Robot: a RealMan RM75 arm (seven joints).
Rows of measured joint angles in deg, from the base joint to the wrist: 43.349 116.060 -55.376 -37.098 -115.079 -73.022 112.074; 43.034 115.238 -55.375 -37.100 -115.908 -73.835 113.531; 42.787 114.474 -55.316 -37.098 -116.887 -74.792 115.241; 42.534 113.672 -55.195 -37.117 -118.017 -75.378 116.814; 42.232 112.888 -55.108 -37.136 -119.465 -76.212 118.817; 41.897 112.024 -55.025 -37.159 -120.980 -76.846 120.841; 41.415 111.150 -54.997 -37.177 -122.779 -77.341 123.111; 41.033 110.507 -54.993 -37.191 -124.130 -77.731 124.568; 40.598 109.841 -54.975 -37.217 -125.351 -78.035 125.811; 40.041 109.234 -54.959 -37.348 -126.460 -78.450 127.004
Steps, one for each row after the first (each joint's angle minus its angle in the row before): -0.315 -0.822 0.001 -0.002 -0.829 -0.813 1.457; -0.247 -0.764 0.059 0.002 -0.979 -0.957 1.710; -0.253 -0.802 0.121 -0.019 -1.130 -0.586 1.573; -0.302 -0.784 0.087 -0.019 -1.448 -0.834 2.003; -0.335 -0.864 0.083 -0.023 -1.515 -0.634 2.024; -0.482 -0.874 0.028 -0.018 -1.799 -0.495 2.270; -0.382 -0.643 0.004 -0.014 -1.351 -0.390 1.457; -0.435 -0.666 0.018 -0.026 -1.221 -0.304 1.243; -0.557 -0.607 0.016 -0.131 -1.109 -0.415 1.193
